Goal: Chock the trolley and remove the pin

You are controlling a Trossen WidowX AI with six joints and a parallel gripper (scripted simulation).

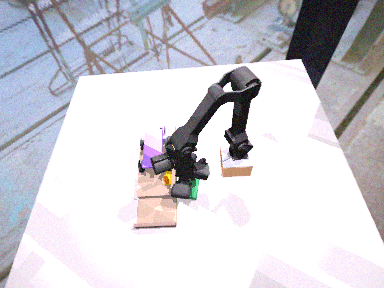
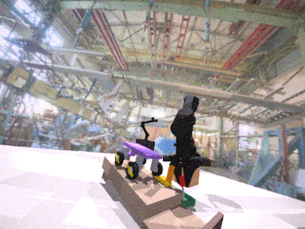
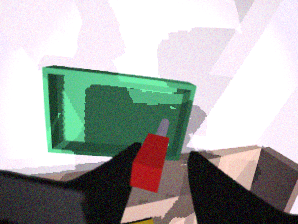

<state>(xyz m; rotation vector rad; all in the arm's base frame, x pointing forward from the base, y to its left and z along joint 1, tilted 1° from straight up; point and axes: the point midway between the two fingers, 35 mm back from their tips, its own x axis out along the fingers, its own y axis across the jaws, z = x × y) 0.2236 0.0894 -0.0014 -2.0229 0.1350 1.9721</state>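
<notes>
Now: the green tray 60 mm below my gripper tip, 30 mm to the right of it and 10 mm behind it. The rest, counted from my gripper tip: yellow chock (60 mm ahead, 40 mm to the right, 30 mm above); then brown ramp (140 mm to the right, 100 mm ahead, 10 mm below); then red-headed stop pin (10 mm below).
</notes>
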